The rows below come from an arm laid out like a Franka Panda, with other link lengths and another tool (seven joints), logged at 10 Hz.
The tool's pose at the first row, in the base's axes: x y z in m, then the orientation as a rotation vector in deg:
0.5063, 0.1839, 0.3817, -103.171, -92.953, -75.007
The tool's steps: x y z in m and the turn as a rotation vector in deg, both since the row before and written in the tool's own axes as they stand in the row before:
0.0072, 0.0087, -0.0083, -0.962, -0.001, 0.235
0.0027, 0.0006, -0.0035, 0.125, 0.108, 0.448
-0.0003, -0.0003, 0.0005, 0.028, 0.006, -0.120
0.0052, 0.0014, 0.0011, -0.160, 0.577, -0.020
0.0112, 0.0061, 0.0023, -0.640, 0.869, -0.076
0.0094, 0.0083, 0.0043, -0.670, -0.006, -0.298
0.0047, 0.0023, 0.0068, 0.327, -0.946, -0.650
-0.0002, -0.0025, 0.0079, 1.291, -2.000, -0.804
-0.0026, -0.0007, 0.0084, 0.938, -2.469, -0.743
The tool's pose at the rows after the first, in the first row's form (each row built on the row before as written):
0.5104, 0.1792, 0.3942, -103.867, -92.330, -75.902
0.5093, 0.1778, 0.3983, -103.949, -91.824, -75.654
0.5092, 0.1781, 0.3977, -103.858, -91.965, -75.682
0.5104, 0.1815, 0.4019, -103.397, -91.628, -76.260
0.5158, 0.1878, 0.4119, -102.904, -91.012, -77.556
0.5241, 0.1939, 0.4203, -103.131, -91.073, -78.375
0.5284, 0.2011, 0.4218, -103.484, -92.408, -77.667
0.5294, 0.2079, 0.4171, -104.185, -94.820, -75.261
0.5323, 0.2130, 0.4105, -105.529, -97.253, -72.819

